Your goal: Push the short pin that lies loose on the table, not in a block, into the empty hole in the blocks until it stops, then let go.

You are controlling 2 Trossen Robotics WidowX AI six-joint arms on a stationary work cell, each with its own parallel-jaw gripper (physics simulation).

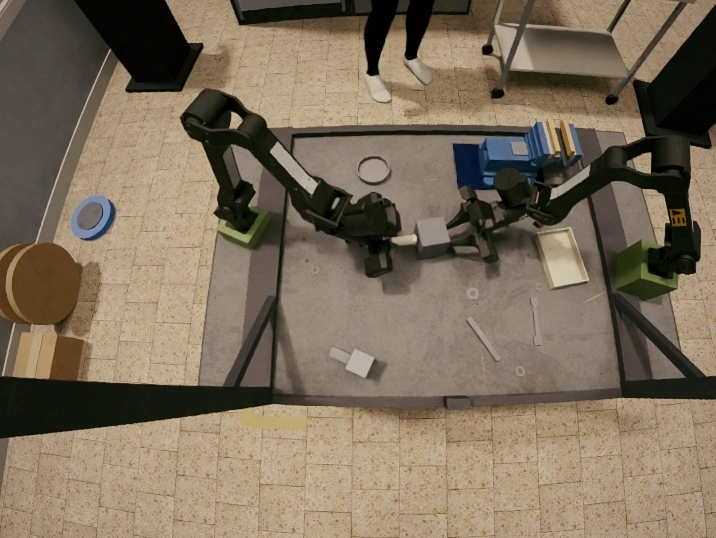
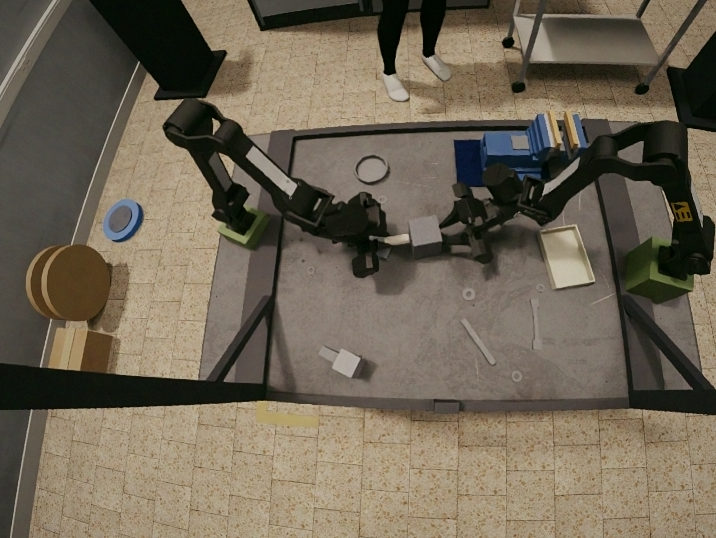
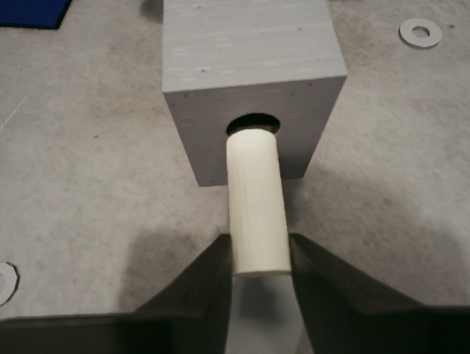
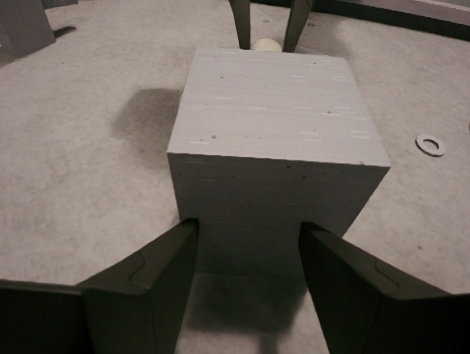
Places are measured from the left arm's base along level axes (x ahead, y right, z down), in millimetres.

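Pixels of known places: left gripper, fingertip midpoint: (image 1: 397, 241) (image 2: 389, 241) (image 3: 259, 244); right gripper, fingertip midpoint: (image 1: 445, 237) (image 2: 439, 236) (image 3: 250, 35) (image 4: 249, 230); left arm's base, origin of the base link: (image 1: 241, 220) (image 2: 241, 221); right arm's base, origin of the base link: (image 1: 660, 263) (image 2: 672, 263).
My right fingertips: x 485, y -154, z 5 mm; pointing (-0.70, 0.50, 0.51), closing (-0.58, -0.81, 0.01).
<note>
Ahead of a thing's pixels: the offset from my right fingertips to its middle. "spot": to the spot under its first point.
A grey block @[dy +15, dx -32, dz +7 mm] (image 1: 432, 237) (image 2: 425, 237) (image 3: 255, 47) (image 4: 277, 107) stands near the middle of the table, with a round hole @[spot: dy +29, dx -51, dz -2 mm] (image 3: 254, 120) in the side facing my left gripper. My left gripper (image 3: 259, 244) is shut on the short cream pin @[dy +50, dx -88, dz -9 mm] (image 1: 404, 240) (image 2: 397, 238) (image 3: 257, 200) (image 4: 266, 45). The pin points at the hole, its far end at the opening's lower part; how far in it is I cannot tell. My right gripper (image 4: 249, 230) is open, its two fingertips at the block's opposite face, with nothing between them. Another grey block @[dy +351, dx -66, dz +12 mm] (image 1: 360, 363) (image 2: 347, 363) with a bar out of one side lies at the front left.
A cream tray @[dy -87, dx +296, dz +40 mm] (image 1: 583, 263) (image 2: 589, 263) lies at the right. A blue machine-like object @[spot: dy -273, dx +68, dz -33 mm] (image 1: 505, 153) (image 2: 503, 149) stands at the back right. A grey ring @[spot: dy -101, dx -278, dz +48 mm] (image 1: 358, 176) lies at the back. A flat bar @[dy +185, dx +172, dz +46 mm] (image 1: 483, 338), a wrench-like piece @[dy +93, dx +281, dz +49 mm] (image 1: 535, 321) and washers @[dy +89, dx +112, dz +50 mm] (image 3: 409, 40) lie on the table.
</note>
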